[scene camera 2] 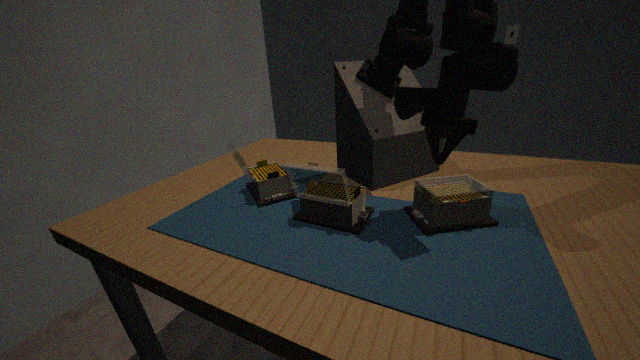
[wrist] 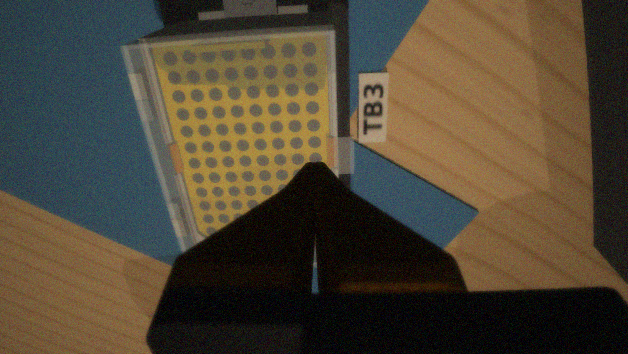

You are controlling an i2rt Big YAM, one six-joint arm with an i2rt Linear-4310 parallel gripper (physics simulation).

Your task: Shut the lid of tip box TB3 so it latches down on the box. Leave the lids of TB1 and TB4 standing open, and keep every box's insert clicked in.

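Tip box TB3 stands at the right of the mat in the scene view. Its clear lid lies over the box, and the yellow insert shows through it, looking level. Whether the latch is engaged cannot be told. My gripper is shut and empty, its tips above the lid near the latch side in the wrist view; the exact gap is unclear. The middle box and left box have open clear lids; their labels are not readable, and their yellow inserts sit inside.
The blue mat lies on the wooden table. The grey arm base stands behind the boxes. The TB3 label is beside its box. The middle box stands to the left of TB3, with its lid leaning back.
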